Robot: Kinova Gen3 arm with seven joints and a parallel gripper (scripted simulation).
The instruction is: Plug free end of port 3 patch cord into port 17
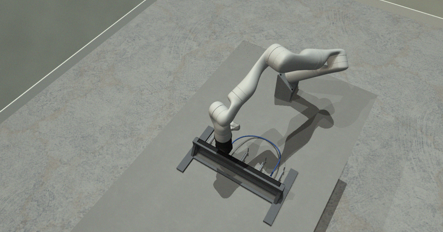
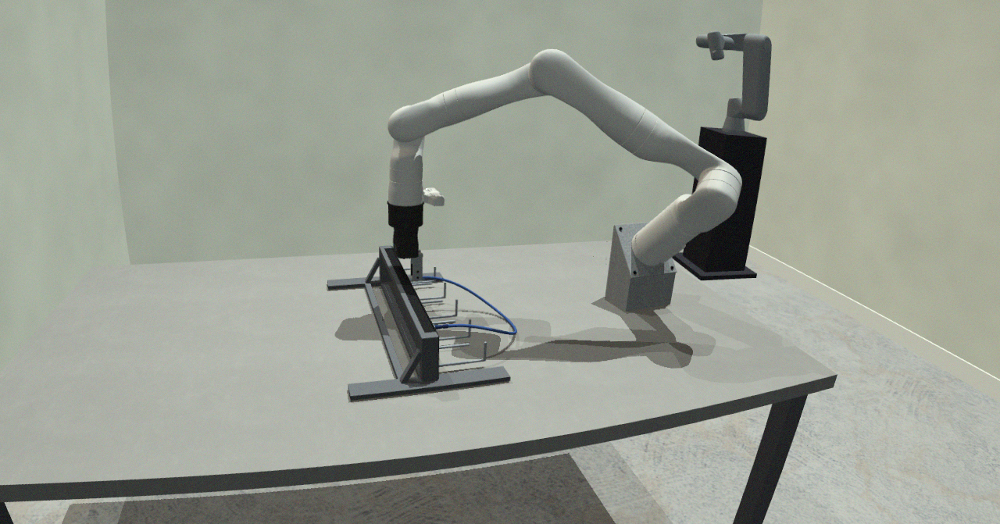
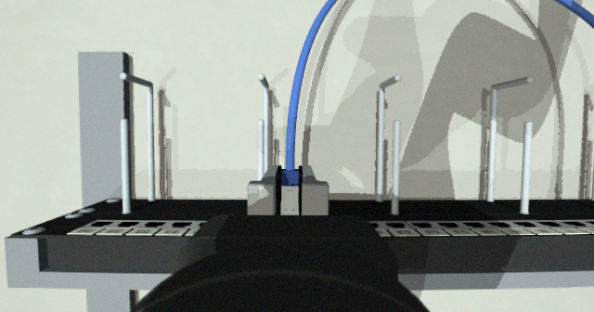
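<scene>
Right now my hand is 10 mm short of the plug and 10 mm above it.
</scene>
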